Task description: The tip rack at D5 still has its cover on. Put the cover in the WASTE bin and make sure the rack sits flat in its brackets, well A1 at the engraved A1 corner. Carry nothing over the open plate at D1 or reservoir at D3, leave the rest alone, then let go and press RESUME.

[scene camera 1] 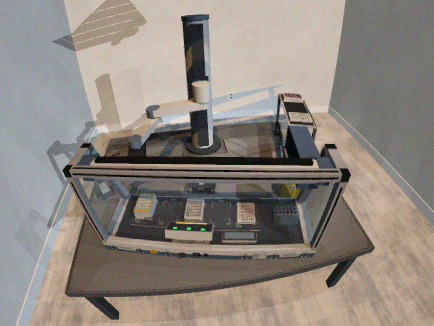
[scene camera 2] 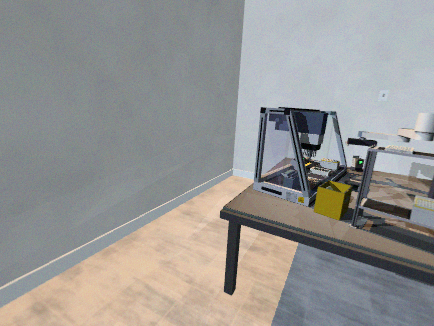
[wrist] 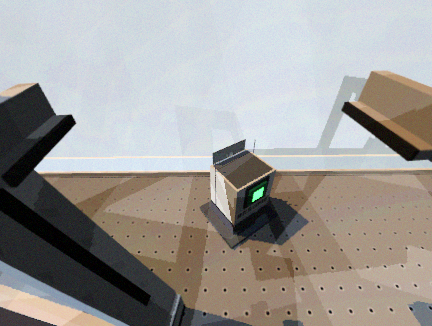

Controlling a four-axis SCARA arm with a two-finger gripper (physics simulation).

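Seen in the pictures: gripper, fingertip midpoint: (wrist: 213, 95); arm's base, link origin: (scene camera 1: 203, 144).
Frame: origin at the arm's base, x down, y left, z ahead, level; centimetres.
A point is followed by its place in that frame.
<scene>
My gripper (wrist: 213, 95) @[y -52.4, x -26.0, z 44.5 cm] is open, with nothing between its wide-apart fingers. It hangs at the arm's end, behind the enclosure's left part in scene camera 1. The RESUME box with a lit green button (wrist: 257, 193) @[y -60.2, x -9.6, z 39.0 cm] (scene camera 2: 360, 162) @[y -60.4, x -9.1, z 38.9 cm] stands on the perforated bench, below and beyond the fingers in the wrist view. A white and yellow tip rack (scene camera 1: 145, 206) stands at the left of the deck; its cover and its seating are too small to tell. A pale labware piece (scene camera 1: 194, 209) @[y -10.4, x -8.3, z 66.9 cm] and a plate (scene camera 1: 245, 212) stand right of it. The yellow bin (scene camera 1: 290, 190) (scene camera 2: 332, 201) @[y 53.2, x -9.5, z 57.0 cm] stands outside the enclosure.
The glass-walled enclosure (scene camera 1: 207, 172) @[y -4.5, x -51.0, z 91.2 cm] (scene camera 2: 300, 199) @[y 45.6, x -4.0, z 71.9 cm] surrounds the deck. A dark tube rack (scene camera 1: 285, 211) is at the deck's right. A light box with green lamps (scene camera 1: 189, 231) is at the front. The arm column (scene camera 1: 196, 55) @[y -1.0, x -66.5, z 7.7 cm] rises behind. A shelf stand (scene camera 2: 363, 192) @[y 43.3, x -13.8, z 44.7 cm] is beside the bin.
</scene>
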